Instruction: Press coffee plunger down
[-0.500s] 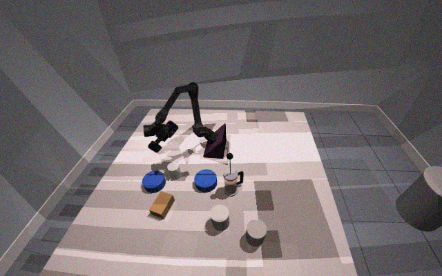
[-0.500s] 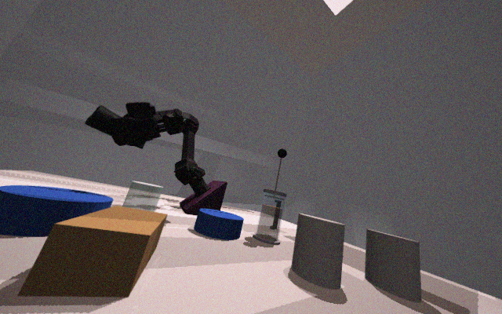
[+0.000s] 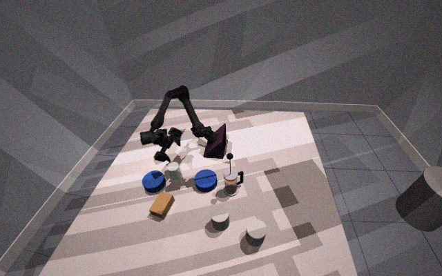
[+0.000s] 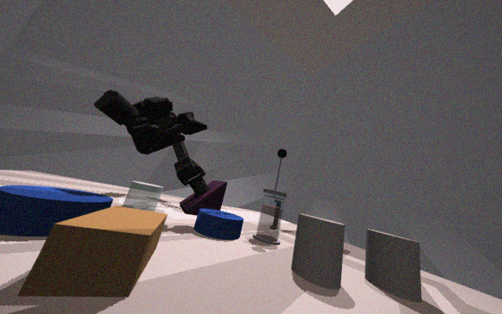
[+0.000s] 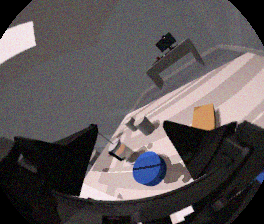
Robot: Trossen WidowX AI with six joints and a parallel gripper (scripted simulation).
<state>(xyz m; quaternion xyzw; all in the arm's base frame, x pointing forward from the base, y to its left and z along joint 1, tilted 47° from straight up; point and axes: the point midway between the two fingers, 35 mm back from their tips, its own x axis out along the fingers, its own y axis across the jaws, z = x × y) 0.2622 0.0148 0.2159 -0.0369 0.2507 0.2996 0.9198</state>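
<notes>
My gripper tip is 280 mm to the right of the coffee press and 100 mm above it. The rest, counted from my gripper tip: brown box: 160 mm ahead, 60 mm to the right, 200 mm below.
</notes>
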